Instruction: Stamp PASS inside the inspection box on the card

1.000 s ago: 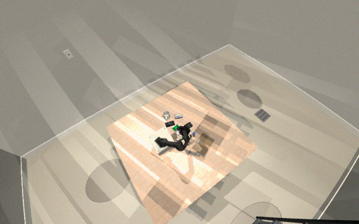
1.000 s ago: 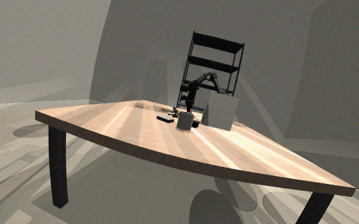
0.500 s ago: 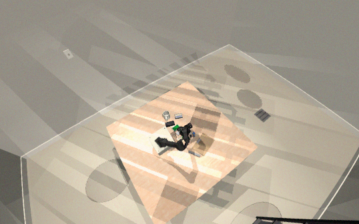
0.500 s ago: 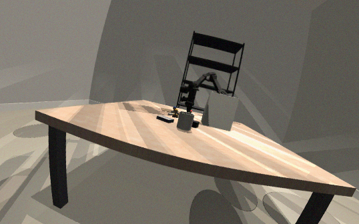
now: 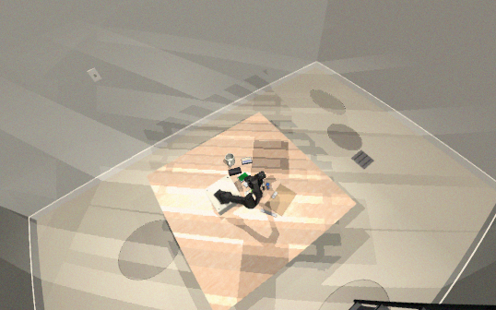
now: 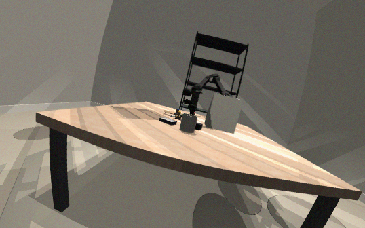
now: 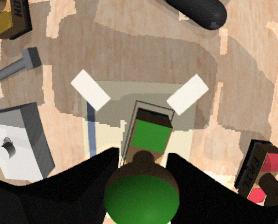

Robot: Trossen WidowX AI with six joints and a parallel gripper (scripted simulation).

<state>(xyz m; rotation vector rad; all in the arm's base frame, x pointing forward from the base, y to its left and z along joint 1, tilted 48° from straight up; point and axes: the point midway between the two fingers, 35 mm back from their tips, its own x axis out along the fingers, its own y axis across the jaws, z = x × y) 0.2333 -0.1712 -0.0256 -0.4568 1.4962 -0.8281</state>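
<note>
The green-knobbed PASS stamp is right at my gripper tip. Round my gripper tip: red stamp: 80 mm to the right, 30 mm behind, 10 mm below; then inspection card: 30 mm below, 10 mm to the left, 10 mm behind; then grey block: 90 mm to the left, 10 mm below.
</note>
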